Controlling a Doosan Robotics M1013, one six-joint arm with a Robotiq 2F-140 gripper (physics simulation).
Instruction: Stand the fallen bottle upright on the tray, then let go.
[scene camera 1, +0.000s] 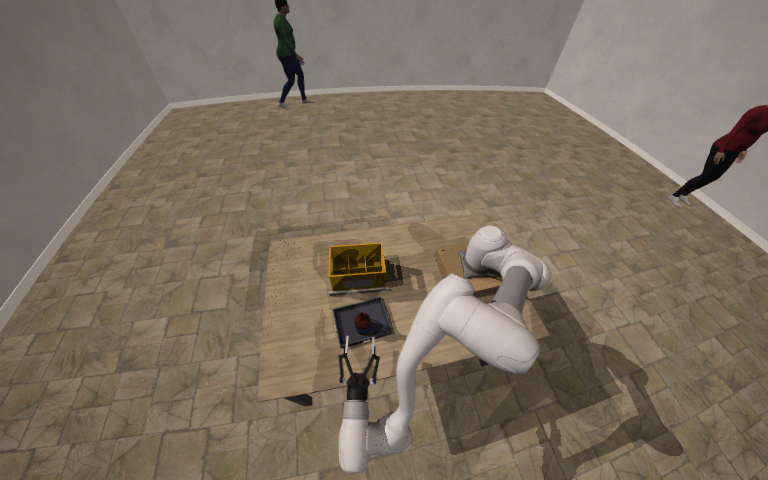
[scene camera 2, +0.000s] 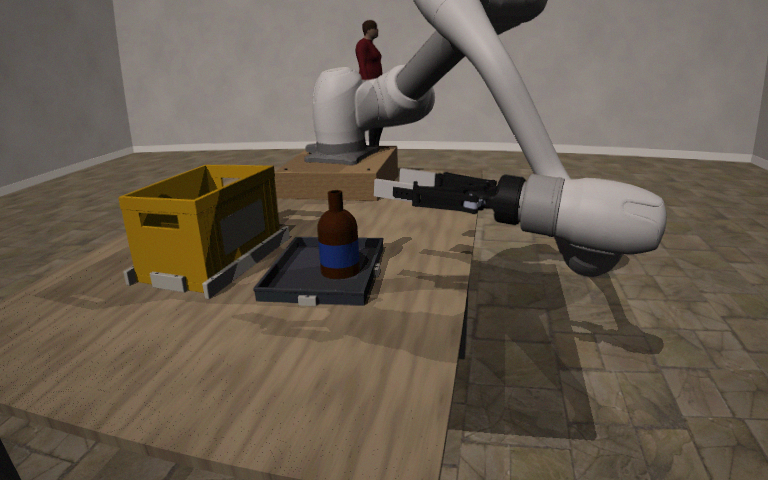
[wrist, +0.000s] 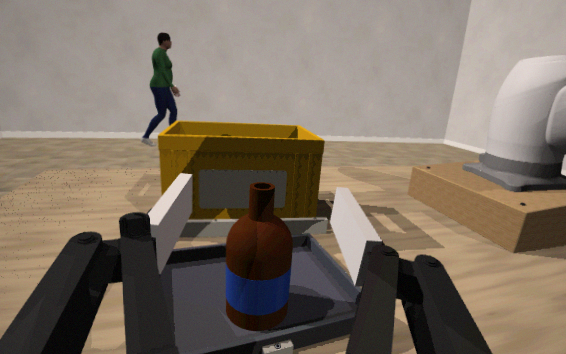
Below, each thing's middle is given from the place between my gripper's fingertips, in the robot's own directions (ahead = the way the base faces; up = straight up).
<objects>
I see my gripper 110 mm to the left of the brown bottle (scene camera 2: 337, 228) and 100 mm above it.
</objects>
